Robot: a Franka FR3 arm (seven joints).
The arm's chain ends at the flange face. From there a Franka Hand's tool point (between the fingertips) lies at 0.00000 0.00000 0.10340 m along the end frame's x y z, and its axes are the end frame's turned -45 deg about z.
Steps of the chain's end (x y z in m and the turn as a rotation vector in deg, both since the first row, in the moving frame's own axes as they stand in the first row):
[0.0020 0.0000 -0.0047 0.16 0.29 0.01]
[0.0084 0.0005 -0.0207 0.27 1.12 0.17]
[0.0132 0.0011 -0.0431 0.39 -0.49 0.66]
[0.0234 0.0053 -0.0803 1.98 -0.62 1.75]
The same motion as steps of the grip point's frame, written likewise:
[0.0020 0.0016 -0.0047 -0.09 0.32 0.01]
[0.0074 0.0074 -0.0207 -0.60 0.98 0.17]
[0.0084 0.0090 -0.0431 0.62 -0.07 0.66]
[0.0146 0.0170 -0.0804 1.84 0.96 1.75]

